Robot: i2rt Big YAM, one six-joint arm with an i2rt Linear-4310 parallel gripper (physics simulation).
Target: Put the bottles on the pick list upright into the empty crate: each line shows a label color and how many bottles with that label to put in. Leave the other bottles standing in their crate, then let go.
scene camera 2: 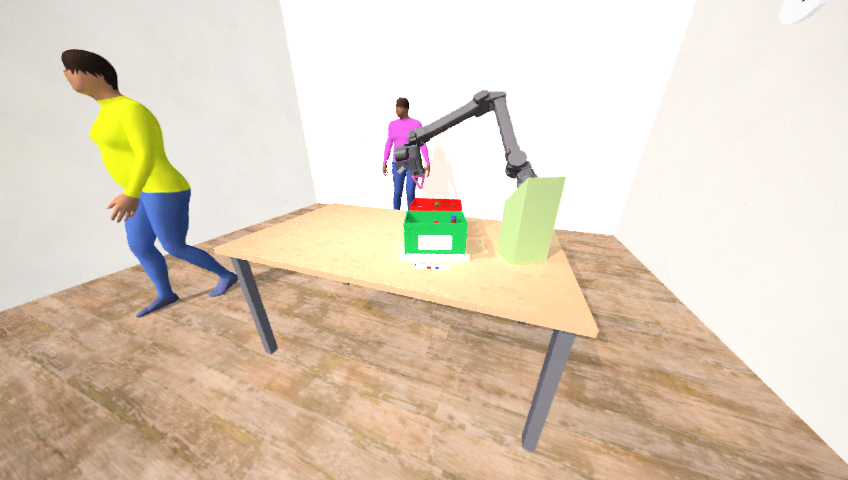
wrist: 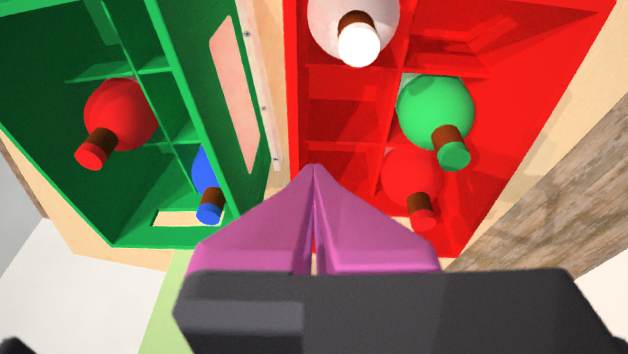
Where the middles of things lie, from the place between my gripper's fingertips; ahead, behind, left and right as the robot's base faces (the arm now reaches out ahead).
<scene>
Now: hand 18 cm above the green bottle (wrist: 436, 112), 13 cm to the left of it and 5 cm past it. Round my hand: blue bottle (wrist: 210, 209) 20 cm behind, 18 cm below, 7 cm to the left.
</scene>
